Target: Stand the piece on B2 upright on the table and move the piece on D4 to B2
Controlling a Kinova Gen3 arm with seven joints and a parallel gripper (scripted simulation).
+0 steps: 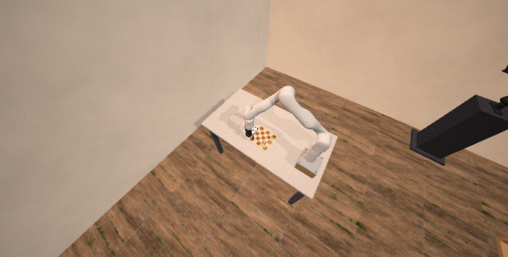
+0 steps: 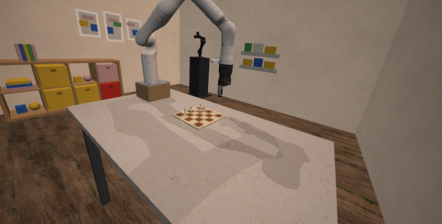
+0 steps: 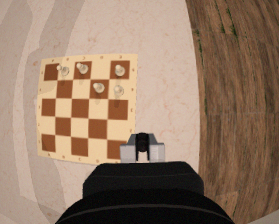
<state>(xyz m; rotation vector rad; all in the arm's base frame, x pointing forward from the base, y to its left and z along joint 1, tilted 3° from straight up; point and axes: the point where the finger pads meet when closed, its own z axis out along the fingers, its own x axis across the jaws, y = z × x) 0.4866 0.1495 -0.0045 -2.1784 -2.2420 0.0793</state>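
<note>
My hand is 130 mm above the chessboard, 120 mm to the left of it and 40 mm past it. From my hand the other things lie so: black piece (10 mm below).
</note>
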